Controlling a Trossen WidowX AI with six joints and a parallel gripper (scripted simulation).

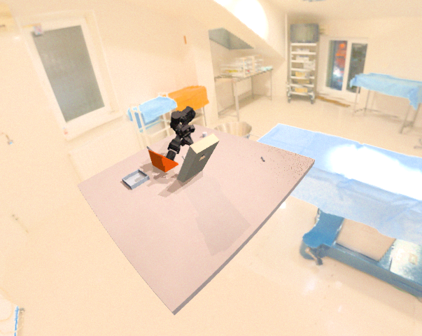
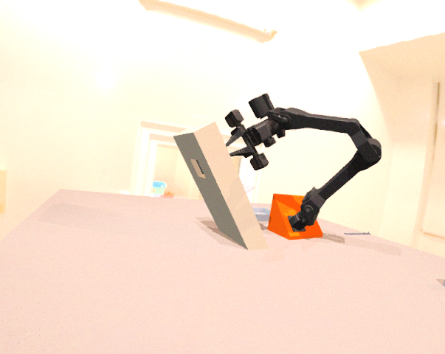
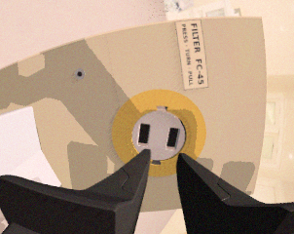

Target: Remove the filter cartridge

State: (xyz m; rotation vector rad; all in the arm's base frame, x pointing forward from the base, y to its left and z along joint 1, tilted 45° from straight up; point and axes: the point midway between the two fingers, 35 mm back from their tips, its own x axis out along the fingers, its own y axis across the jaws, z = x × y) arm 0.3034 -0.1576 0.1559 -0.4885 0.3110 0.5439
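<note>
Right now my gripper tip is 30 mm short of the white filter cartridge and 30 mm above it. Also, from my gripper tip: service panel: 100 mm below, 10 mm behind; blue-grey tray: 380 mm behind, 280 mm to the right, 240 mm below; dark item: 440 mm to the left, 250 mm below, 200 mm ahead.
</note>
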